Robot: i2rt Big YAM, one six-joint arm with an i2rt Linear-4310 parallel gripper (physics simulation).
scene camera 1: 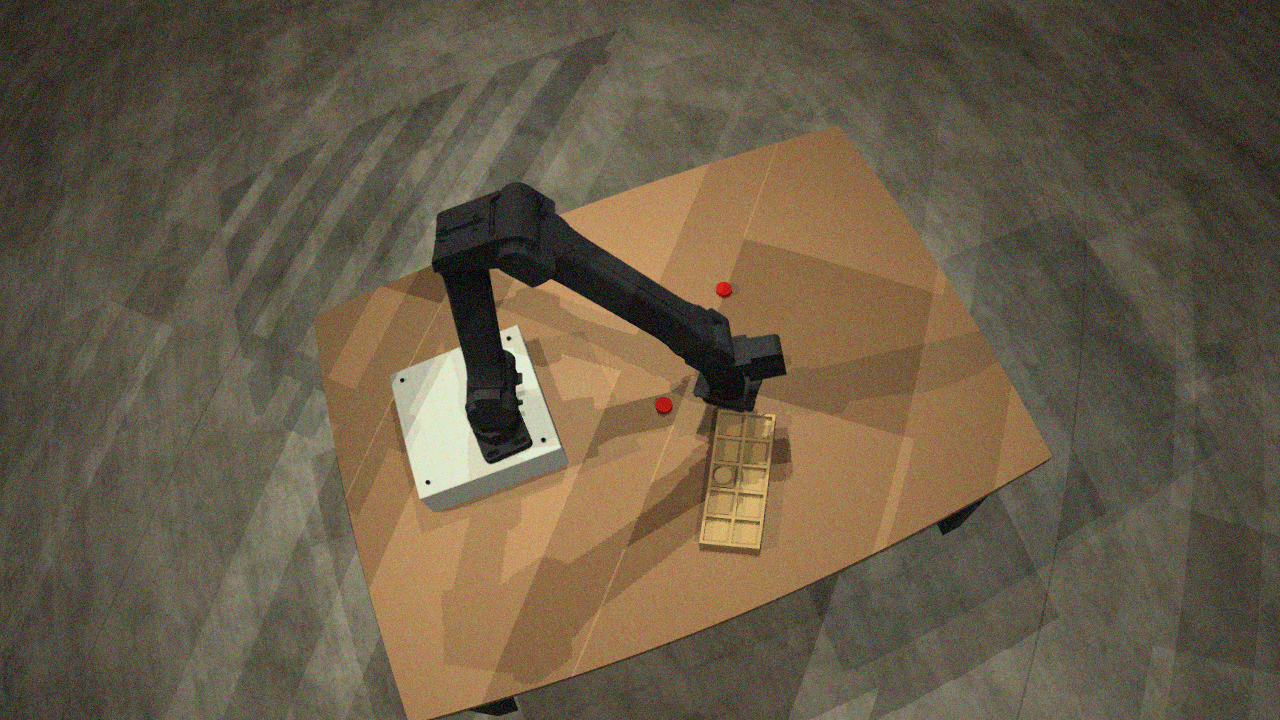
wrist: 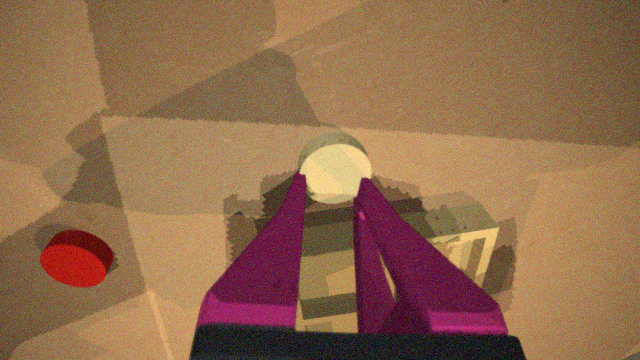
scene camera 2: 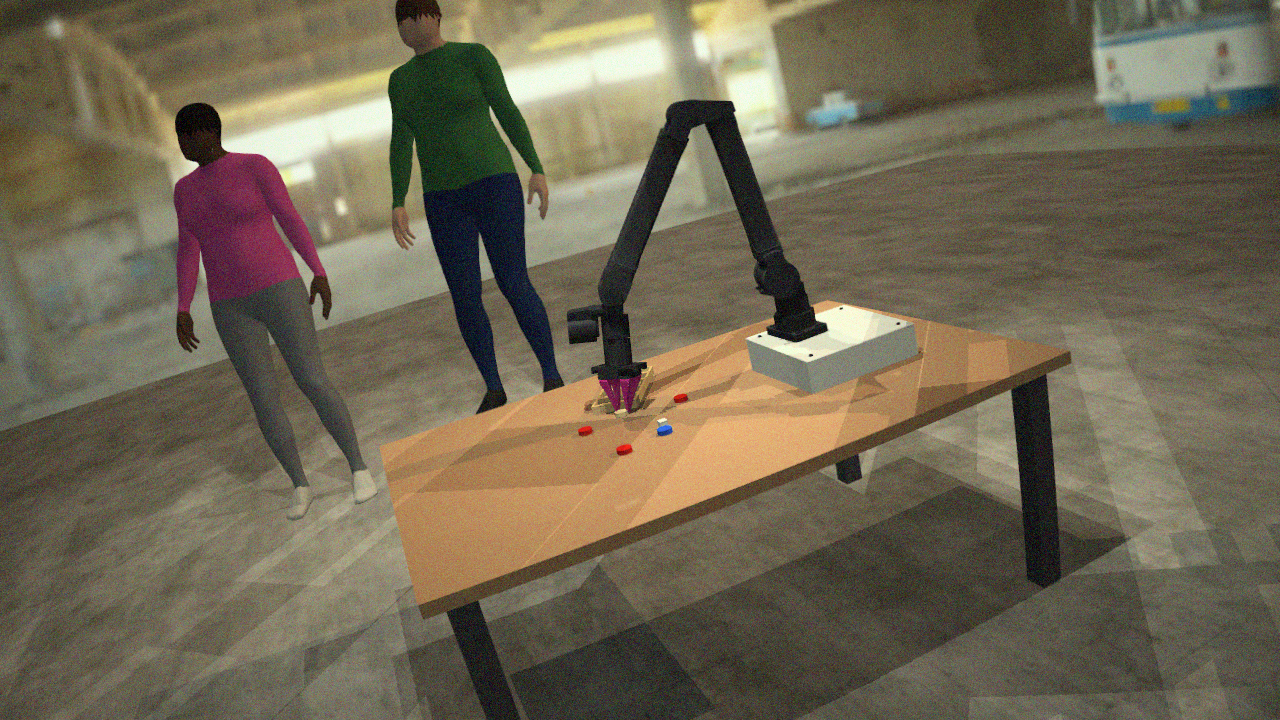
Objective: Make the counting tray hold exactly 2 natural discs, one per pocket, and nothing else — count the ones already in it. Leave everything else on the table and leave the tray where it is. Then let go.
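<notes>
My gripper is shut on a natural disc, with one fingertip at each side of it, low over the table; whether it touches the table I cannot tell. The fingers are hidden under the wrist in scene camera 1. The counting tray lies close beside the gripper, with two columns of pockets. Another natural disc sits in a left-column pocket, third from the gripper end. The arm partly covers the tray's near end in scene camera 1.
Red discs lie around on the table. A blue disc lies with a small pale piece right behind it. The arm's white base box stands on the table.
</notes>
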